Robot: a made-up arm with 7 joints. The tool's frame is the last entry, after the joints.
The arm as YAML. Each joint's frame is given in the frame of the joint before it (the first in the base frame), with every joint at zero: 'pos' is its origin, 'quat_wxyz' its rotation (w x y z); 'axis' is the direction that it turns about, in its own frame. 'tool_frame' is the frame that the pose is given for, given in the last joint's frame.
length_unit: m
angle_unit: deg
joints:
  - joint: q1
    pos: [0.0, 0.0, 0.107]
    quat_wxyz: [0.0, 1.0, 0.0, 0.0]
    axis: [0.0, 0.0, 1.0]
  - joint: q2
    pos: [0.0, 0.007, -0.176]
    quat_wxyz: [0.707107, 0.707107, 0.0, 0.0]
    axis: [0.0, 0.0, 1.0]
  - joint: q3
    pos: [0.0, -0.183, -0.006]
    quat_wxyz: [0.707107, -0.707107, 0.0, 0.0]
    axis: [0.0, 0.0, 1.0]
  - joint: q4
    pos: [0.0, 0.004, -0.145]
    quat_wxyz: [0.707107, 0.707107, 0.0, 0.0]
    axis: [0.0, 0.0, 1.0]
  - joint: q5
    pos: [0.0, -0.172, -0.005]
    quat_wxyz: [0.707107, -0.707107, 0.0, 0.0]
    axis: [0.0, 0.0, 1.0]
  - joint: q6
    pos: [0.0, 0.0, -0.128]
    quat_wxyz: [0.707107, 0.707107, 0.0, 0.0]
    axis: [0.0, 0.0, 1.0]
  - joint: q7
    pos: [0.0, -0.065, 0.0]
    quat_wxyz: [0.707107, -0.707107, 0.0, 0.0]
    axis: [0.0, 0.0, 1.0]
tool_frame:
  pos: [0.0, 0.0, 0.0]
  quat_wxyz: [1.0, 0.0, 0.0, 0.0]
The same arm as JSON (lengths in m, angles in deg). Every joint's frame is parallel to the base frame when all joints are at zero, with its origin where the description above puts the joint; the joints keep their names.
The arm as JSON. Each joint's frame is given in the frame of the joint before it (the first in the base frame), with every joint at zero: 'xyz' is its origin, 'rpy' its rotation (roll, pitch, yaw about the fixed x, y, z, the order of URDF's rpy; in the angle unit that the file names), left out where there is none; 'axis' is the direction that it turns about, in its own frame. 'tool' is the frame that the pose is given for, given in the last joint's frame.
{"units": {"length": "m", "angle": "deg"}, "joints": [{"name": "q1", "type": "revolute", "origin": {"xyz": [0.0, 0.0, 0.107]}, "axis": "-z"}, {"name": "q2", "type": "revolute", "origin": {"xyz": [0.0, -0.007, 0.176]}, "axis": "+y"}, {"name": "q3", "type": "revolute", "origin": {"xyz": [0.0, -0.006, 0.183]}, "axis": "-z"}, {"name": "q4", "type": "revolute", "origin": {"xyz": [0.0, -0.004, 0.145]}, "axis": "+y"}, {"name": "q5", "type": "revolute", "origin": {"xyz": [0.0, -0.005, 0.172]}, "axis": "-z"}, {"name": "q6", "type": "revolute", "origin": {"xyz": [0.0, 0.0, 0.128]}, "axis": "+y"}, {"name": "q7", "type": "revolute", "origin": {"xyz": [0.0, 0.0, 0.065]}, "axis": "-z"}], "tool": {"origin": {"xyz": [0.0, 0.0, 0.0], "rpy": [180.0, 0.0, 0.0]}}}
